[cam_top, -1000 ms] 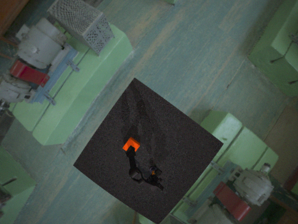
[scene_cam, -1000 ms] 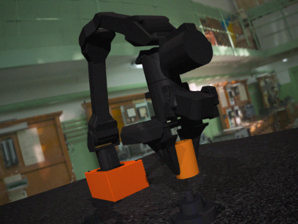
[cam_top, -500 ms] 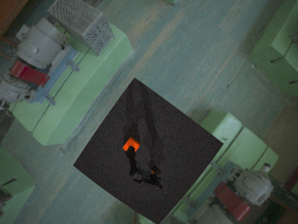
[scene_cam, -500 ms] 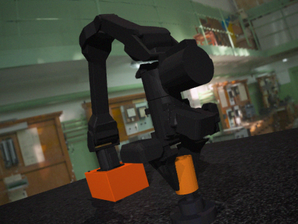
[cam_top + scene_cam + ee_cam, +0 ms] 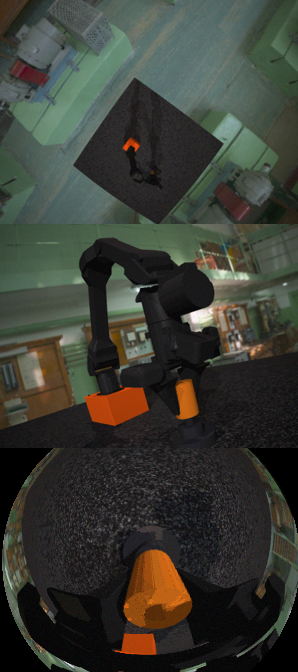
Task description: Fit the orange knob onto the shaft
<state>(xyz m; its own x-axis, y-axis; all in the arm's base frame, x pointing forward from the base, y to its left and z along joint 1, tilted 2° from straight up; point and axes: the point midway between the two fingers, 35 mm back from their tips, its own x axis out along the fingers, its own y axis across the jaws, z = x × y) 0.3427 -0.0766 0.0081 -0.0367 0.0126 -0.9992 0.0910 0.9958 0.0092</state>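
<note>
The orange knob lies 20 mm above my gripper tip. From my gripper tip the other things lie so: dark shaft pedestal 40 mm below.
</note>
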